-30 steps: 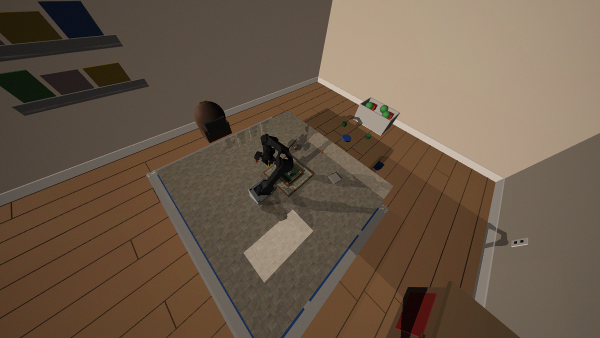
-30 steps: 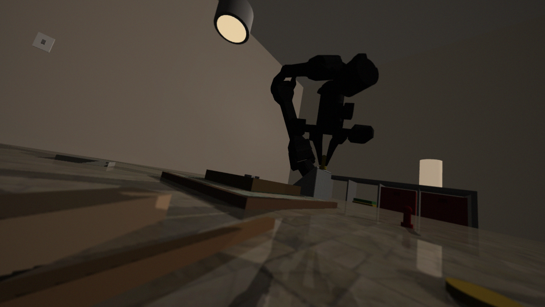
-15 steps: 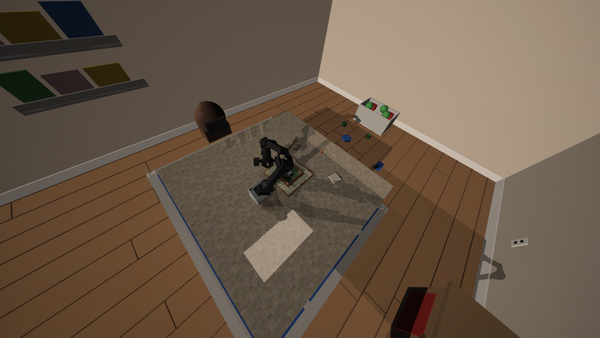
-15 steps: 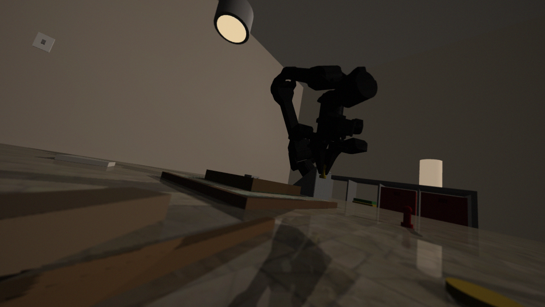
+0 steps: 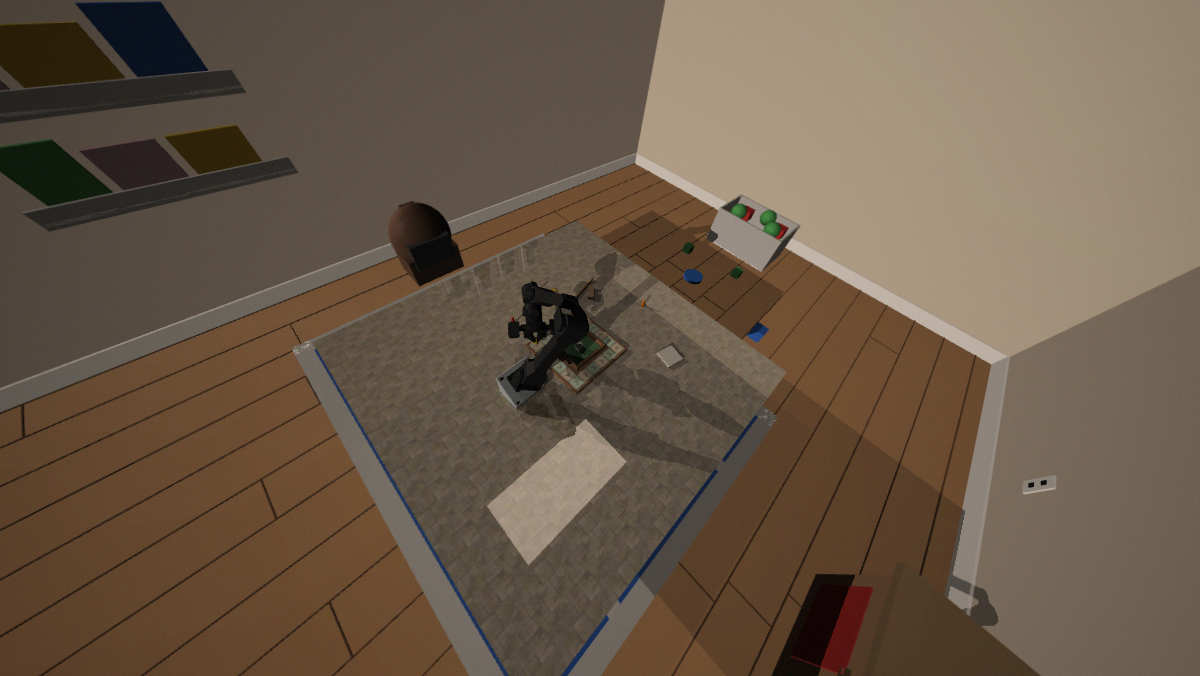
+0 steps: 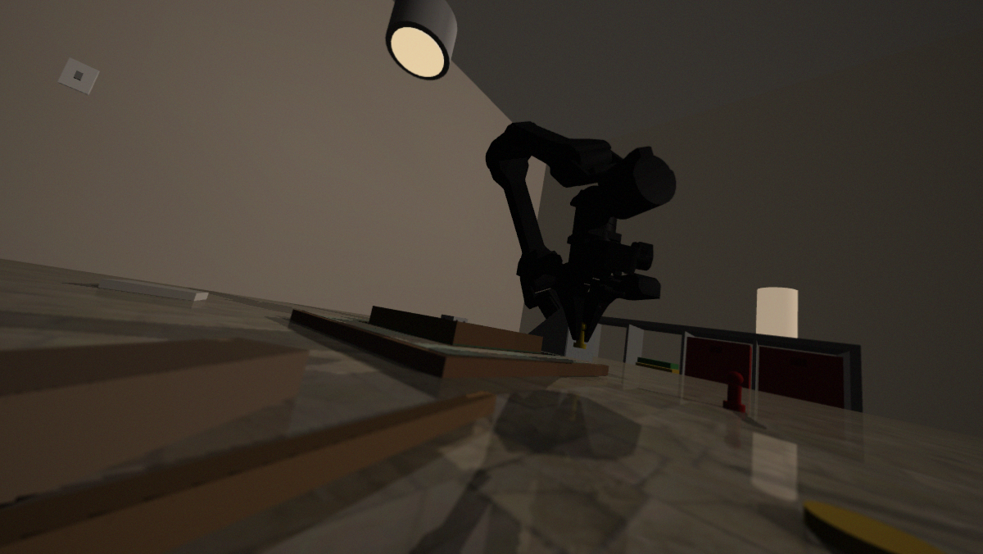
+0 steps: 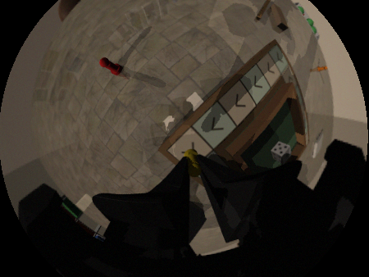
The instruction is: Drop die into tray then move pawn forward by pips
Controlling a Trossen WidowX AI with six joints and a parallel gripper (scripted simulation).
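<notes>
Now: the yellow pawn 10 mm above my gripper tip. From my gripper tip the other things lie so: white die: 110 mm ahead, 130 mm to the right, 10 mm below; green dice tray: 110 mm ahead, 110 mm to the right, 30 mm below; red pawn: 10 mm ahead, 160 mm to the left, 20 mm below.
</notes>
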